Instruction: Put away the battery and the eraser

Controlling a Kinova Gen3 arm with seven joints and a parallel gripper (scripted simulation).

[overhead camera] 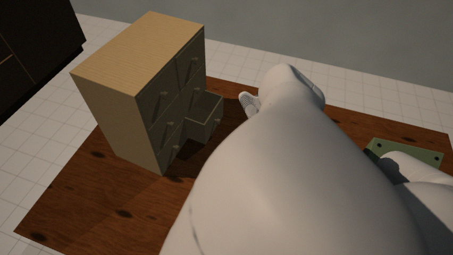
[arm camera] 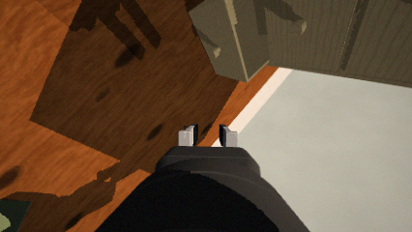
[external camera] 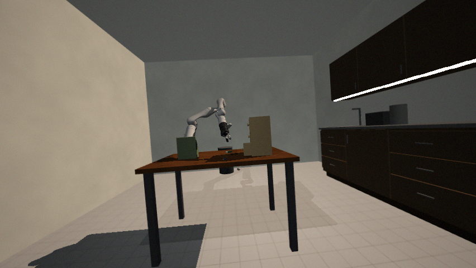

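Now: hand 26 cm to the right of the eraser, 15 cm above it and 5 cm past it. From my hand the other things lie so: nine-volt battery: 29 cm ahead, 8 cm above, 7 cm to the left; small blue stick: 15 cm below, 12 cm to the right, 2 cm behind.
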